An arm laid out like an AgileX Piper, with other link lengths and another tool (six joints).
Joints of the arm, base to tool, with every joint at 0 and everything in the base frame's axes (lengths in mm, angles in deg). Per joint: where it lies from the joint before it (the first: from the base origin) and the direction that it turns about. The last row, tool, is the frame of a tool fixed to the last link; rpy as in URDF.
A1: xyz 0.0 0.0 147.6 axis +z
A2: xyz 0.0 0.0 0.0 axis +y
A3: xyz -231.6 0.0 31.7 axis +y
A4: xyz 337.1 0.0 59.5 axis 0.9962 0 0.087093
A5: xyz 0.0 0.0 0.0 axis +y
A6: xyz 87.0 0.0 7.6 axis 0.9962 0 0.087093
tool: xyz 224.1 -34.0 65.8 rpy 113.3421 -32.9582 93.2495
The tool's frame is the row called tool.
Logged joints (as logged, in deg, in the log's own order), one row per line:
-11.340 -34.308 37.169 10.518 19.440 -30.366
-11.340 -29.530 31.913 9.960 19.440 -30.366
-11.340 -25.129 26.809 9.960 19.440 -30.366
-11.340 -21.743 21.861 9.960 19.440 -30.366
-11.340 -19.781 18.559 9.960 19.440 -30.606
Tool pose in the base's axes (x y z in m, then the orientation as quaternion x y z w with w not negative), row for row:
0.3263 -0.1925 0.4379 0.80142 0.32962 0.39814 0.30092
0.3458 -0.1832 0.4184 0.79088 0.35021 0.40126 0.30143
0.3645 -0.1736 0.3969 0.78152 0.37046 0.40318 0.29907
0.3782 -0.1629 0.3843 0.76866 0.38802 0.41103 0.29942
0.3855 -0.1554 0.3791 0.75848 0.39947 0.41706 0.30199
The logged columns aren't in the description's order. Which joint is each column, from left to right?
Columns, left to right: A1, A3, A5, A2, A6, A4.
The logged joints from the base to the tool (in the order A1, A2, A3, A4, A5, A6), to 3 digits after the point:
-11.340 10.518 -34.308 -30.366 37.169 19.440
-11.340 9.960 -29.530 -30.366 31.913 19.440
-11.340 9.960 -25.129 -30.366 26.809 19.440
-11.340 9.960 -21.743 -30.366 21.861 19.440
-11.340 9.960 -19.781 -30.606 18.559 19.440

